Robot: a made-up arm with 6 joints.
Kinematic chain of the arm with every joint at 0, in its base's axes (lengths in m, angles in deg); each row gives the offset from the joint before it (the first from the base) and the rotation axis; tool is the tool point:
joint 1: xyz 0 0 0.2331 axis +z
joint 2: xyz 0 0.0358 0 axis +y
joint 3: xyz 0 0 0.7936 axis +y
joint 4: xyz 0 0 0.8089 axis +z
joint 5: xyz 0 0 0 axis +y
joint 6: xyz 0 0 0.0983 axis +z
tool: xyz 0 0 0
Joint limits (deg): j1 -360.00..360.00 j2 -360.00..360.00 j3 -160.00..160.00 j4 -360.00..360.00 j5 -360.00..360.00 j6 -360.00..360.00
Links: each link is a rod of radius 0.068 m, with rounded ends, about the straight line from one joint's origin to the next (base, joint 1, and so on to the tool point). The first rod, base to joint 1, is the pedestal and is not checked.
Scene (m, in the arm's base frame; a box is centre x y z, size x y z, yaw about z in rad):
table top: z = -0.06
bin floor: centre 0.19 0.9 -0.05 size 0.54 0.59 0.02 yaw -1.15
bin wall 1: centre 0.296 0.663 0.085 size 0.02 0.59 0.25 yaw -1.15
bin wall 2: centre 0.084 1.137 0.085 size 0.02 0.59 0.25 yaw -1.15
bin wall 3: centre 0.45 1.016 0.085 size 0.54 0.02 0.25 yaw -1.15
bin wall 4: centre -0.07 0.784 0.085 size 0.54 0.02 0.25 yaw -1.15
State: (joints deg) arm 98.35 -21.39 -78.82 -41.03 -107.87 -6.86
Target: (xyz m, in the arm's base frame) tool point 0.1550 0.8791 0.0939
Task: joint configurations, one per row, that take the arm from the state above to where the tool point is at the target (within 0.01 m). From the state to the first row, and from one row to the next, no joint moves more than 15 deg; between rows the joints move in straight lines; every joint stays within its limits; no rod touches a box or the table.
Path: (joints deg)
1: 112.80 -12.38 -72.42 -41.50 -94.95 -13.80
2: 127.25 -3.38 -66.02 -41.97 -82.03 -20.74
3: 141.70 5.63 -59.62 -42.44 -69.11 -27.67
4: 156.16 14.63 -53.23 -42.91 -56.19 -34.61
5: 170.61 23.64 -46.83 -43.38 -43.26 -41.55
6: 184.05 13.93 -55.00 -40.57 -52.63 -36.59
7: 197.49 4.21 -63.17 -37.75 -62.00 -31.64
8: 210.93 -5.50 -71.34 -34.94 -71.36 -26.68
9: 224.38 -15.22 -79.51 -32.13 -80.73 -21.73
10: 237.82 -24.93 -87.69 -29.31 -90.09 -16.77
11: 251.26 -34.65 -95.86 -26.50 -99.46 -11.82
12: 264.70 -44.36 -104.03 -23.69 -108.82 -6.86

